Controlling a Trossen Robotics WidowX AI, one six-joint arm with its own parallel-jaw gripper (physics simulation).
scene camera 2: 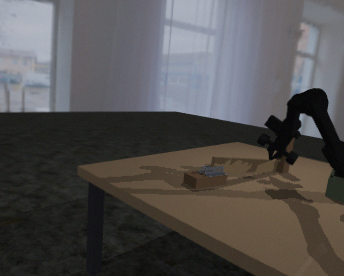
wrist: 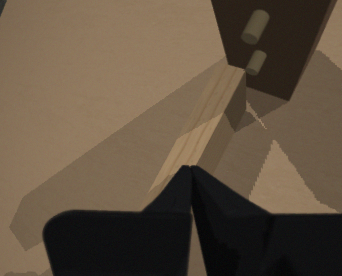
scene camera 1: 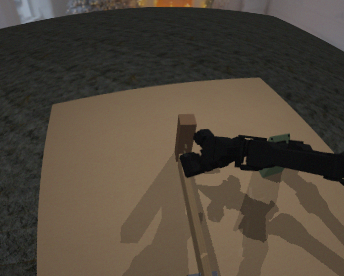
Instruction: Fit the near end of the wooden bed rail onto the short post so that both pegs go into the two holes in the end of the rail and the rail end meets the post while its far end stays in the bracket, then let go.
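Places are measured from the arm's base along level axes (x ahead, y left, z up), in centimetres.
Where they show: gripper, between the fingertips: (scene camera 2: pixel 269 159) (wrist: pixel 189 172).
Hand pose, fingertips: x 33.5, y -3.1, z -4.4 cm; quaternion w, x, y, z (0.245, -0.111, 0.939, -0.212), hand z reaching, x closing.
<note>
Things, the pixels of their top centre, and the offset from my fingertips. "spot": a spot on its surface instead. Level surfaces: height alone.
- lower peg, a spot on its surface: (wrist: pixel 256 62) spot: dz -0.7, dx -1.4, dy -7.3 cm
- upper peg, a spot on its surface: (wrist: pixel 255 26) spot: dz +2.5, dx -1.4, dy -7.3 cm
- grey bracket, centre of its top: (scene camera 2: pixel 213 165) dz +0.1, dx +5.2, dy +36.3 cm
- brown wooden block, centre of its top: (scene camera 2: pixel 206 173) dz -2.8, dx +5.7, dy +39.4 cm
- table, height of its surface: dz -6.9 cm
The wooden bed rail (scene camera 1: pixel 192 215) (scene camera 2: pixel 250 166) (wrist: pixel 207 120) runs low over the table. In the wrist view its near end is beside the lower peg (wrist: pixel 256 62) of the dark post (scene camera 1: pixel 186 132) (scene camera 2: pixel 285 166) (wrist: pixel 295 45). The upper peg (wrist: pixel 255 26) also stands bare on the post face; whether the lower one touches the rail cannot be told. The rail's far end is at the grey bracket (scene camera 2: pixel 212 171), but its seating is unclear. My gripper (wrist: pixel 189 172) is shut and empty, its fingertips together above the rail, a little short of the near end.
The bracket sits on a brown wooden block (scene camera 2: pixel 204 180) on the table (scene camera 1: pixel 100 150) (scene camera 2: pixel 150 192). The black arm (scene camera 1: pixel 300 157) (scene camera 2: pixel 325 122) reaches in from the right, with a green part (scene camera 1: pixel 271 171) (scene camera 2: pixel 335 188) by it. Dark shadows cross the table around the rail.
</note>
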